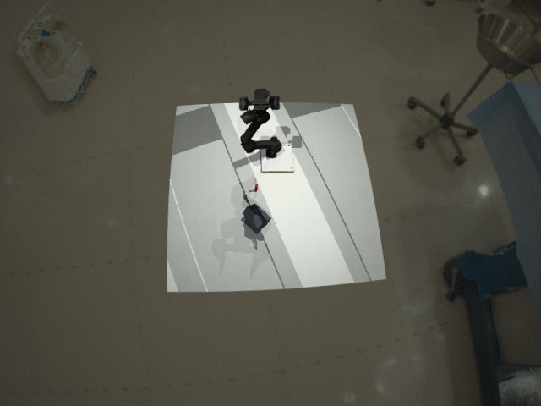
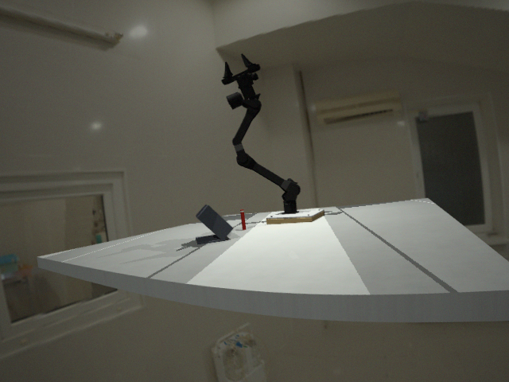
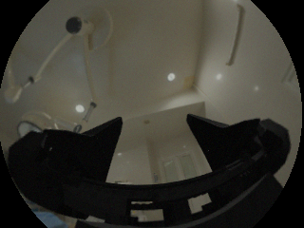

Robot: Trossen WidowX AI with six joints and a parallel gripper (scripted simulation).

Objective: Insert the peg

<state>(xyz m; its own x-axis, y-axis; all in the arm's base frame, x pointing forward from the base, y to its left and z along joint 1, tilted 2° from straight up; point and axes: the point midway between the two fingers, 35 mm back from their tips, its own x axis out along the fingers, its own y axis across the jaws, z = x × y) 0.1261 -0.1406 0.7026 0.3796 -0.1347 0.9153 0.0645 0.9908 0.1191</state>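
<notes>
My gripper tip is 10 cm short of the red peg, 1 cm to the right of it and 71 cm above it. From my gripper tip the other things lie so: sloped panel (28 cm ahead, 71 cm below).
</notes>
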